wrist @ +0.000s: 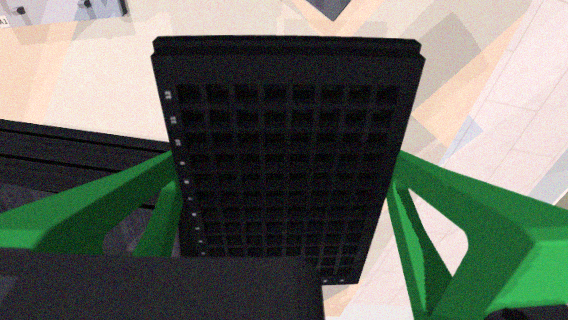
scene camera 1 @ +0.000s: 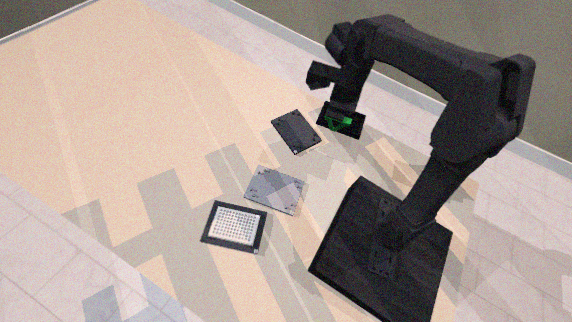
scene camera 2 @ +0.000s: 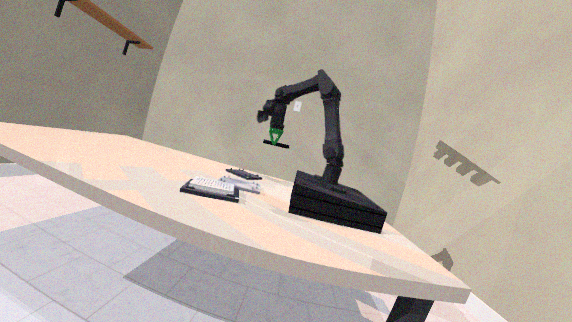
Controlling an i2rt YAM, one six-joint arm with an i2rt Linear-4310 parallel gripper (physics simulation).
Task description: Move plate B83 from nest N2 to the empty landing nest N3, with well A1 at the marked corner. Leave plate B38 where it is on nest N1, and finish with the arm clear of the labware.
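Note:
My gripper [scene camera 1: 340,121] [scene camera 2: 275,138] [wrist: 284,160] is shut on a black well plate [scene camera 1: 353,130] [scene camera 2: 283,146] [wrist: 285,67], apparently B83, held high above the table. Its number 12 end is at the top of the wrist view; its other end is partly hidden. A white plate [scene camera 1: 234,225] [scene camera 2: 212,185], apparently B38, sits on a dark nest [scene camera 1: 230,245] [scene camera 2: 215,196]. A grey-blue nest [scene camera 1: 272,189] [scene camera 2: 247,185] [wrist: 50,12] beside it is empty, with an A1 mark [wrist: 4,21]. A dark nest [scene camera 1: 296,131] [scene camera 2: 243,174] [wrist: 332,6] near the gripper is empty. Nest names are unreadable.
The arm's black base [scene camera 1: 340,250] [scene camera 2: 335,212] [wrist: 75,145] stands on the table, right of the nests in both scene views. The table's front edge [scene camera 2: 225,252] runs across scene camera 2. A wooden shelf [scene camera 2: 107,22] is on the wall at upper left.

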